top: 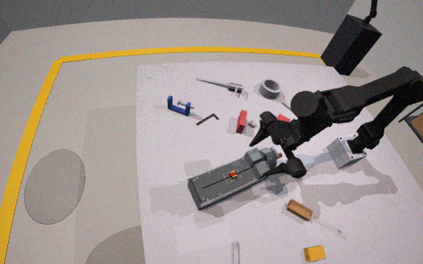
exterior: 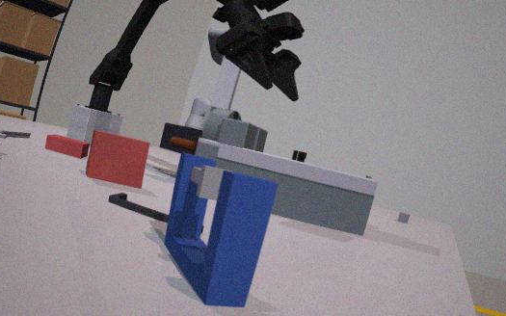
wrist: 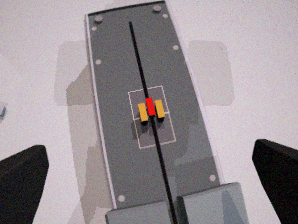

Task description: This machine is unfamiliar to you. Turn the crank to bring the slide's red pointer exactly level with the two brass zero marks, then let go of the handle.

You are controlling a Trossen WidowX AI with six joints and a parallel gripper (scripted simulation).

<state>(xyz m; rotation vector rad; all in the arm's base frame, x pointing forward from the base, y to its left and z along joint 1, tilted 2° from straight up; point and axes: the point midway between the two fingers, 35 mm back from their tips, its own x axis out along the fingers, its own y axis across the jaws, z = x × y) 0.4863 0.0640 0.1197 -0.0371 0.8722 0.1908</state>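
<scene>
Right now my gripper tip is 13 cm past the crank handle, 6 cm to the left of it and 11 cm above it. Round my gripper tip: tan block 19 cm behind, 13 cm to the left, 15 cm below; red pointer 5 cm ahead, 1 cm to the left, 8 cm below; black hex key 7 cm ahead, 27 cm to the right, 16 cm below.
</scene>
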